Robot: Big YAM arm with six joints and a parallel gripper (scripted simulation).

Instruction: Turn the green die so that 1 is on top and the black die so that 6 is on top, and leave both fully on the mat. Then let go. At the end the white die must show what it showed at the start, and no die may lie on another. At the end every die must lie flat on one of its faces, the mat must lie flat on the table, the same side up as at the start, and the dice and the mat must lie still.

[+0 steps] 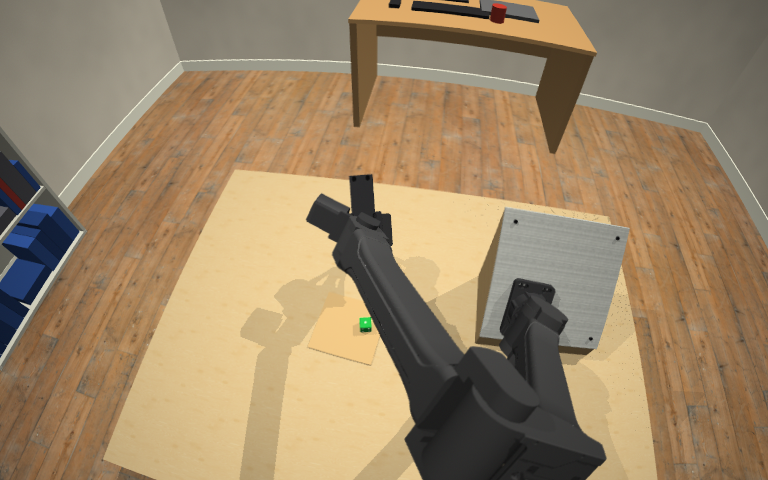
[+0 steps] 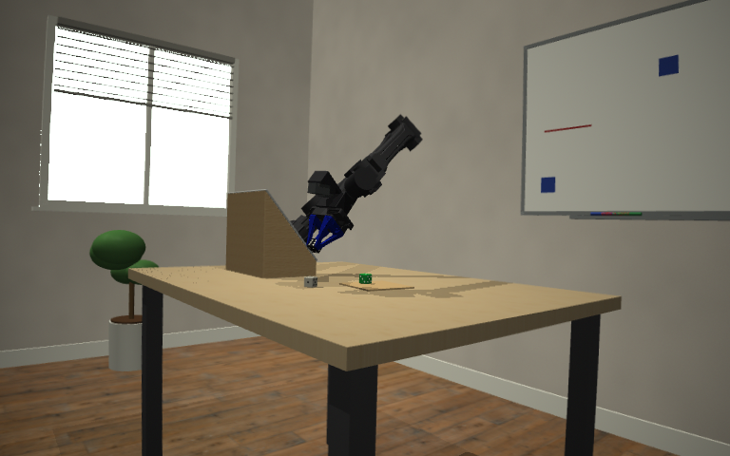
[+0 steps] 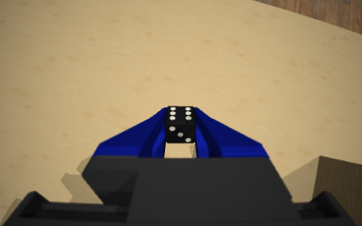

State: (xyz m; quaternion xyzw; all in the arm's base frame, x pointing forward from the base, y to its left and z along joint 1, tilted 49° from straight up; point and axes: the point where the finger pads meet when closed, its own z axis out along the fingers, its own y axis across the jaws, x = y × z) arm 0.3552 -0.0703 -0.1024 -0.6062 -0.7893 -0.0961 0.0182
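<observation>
Right now the white die is 90 mm below my hand, 60 mm behind it and 30 mm to the left of it. The rest, counted from my hand: black die 10 mm to the left; then tan mat 190 mm to the left, 100 mm below; then green die 180 mm to the left, 90 mm below, 40 mm behind.
</observation>
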